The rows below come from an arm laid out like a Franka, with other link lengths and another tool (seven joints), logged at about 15 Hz.
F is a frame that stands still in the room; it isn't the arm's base.
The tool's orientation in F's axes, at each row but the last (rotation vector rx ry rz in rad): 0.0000, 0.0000, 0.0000; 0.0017, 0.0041, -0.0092; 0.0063, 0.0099, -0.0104; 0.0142, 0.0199, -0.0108; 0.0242, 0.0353, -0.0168; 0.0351, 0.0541, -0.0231; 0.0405, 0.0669, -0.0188; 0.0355, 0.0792, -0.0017; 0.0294, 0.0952, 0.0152; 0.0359, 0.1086, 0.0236; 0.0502, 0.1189, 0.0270
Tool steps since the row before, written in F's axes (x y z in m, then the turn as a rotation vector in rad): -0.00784, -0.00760, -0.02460, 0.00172, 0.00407, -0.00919; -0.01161, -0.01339, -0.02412, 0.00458, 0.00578, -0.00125; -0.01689, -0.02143, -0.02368, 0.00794, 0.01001, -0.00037; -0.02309, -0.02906, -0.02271, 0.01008, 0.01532, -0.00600; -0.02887, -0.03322, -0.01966, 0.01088, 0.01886, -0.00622; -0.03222, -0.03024, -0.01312, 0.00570, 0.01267, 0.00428; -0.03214, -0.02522, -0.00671, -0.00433, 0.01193, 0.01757; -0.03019, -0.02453, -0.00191, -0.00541, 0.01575, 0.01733; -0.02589, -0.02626, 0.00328, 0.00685, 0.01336, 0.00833; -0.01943, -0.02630, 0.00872, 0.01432, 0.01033, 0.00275; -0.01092, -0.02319, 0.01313, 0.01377, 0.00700, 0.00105
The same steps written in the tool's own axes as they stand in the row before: -0.00784, -0.00760, -0.02460, 0.00172, 0.00407, -0.00919; -0.01139, -0.01354, -0.02414, 0.00453, 0.00582, -0.00124; -0.01643, -0.02175, -0.02371, 0.00784, 0.01009, -0.00036; -0.02232, -0.02963, -0.02275, 0.01003, 0.01534, -0.00602; -0.02761, -0.03417, -0.01984, 0.01078, 0.01889, -0.00629; -0.03078, -0.03144, -0.01374, 0.00518, 0.01294, 0.00412; -0.03117, -0.02611, -0.00779, -0.00571, 0.01253, 0.01674; -0.02994, -0.02468, -0.00342, -0.00677, 0.01634, 0.01628; -0.02652, -0.02579, 0.00155, 0.00625, 0.01351, 0.00856; -0.02092, -0.02553, 0.00746, 0.01420, 0.01011, 0.00393; -0.01308, -0.02221, 0.01284, 0.01375, 0.00671, 0.00234
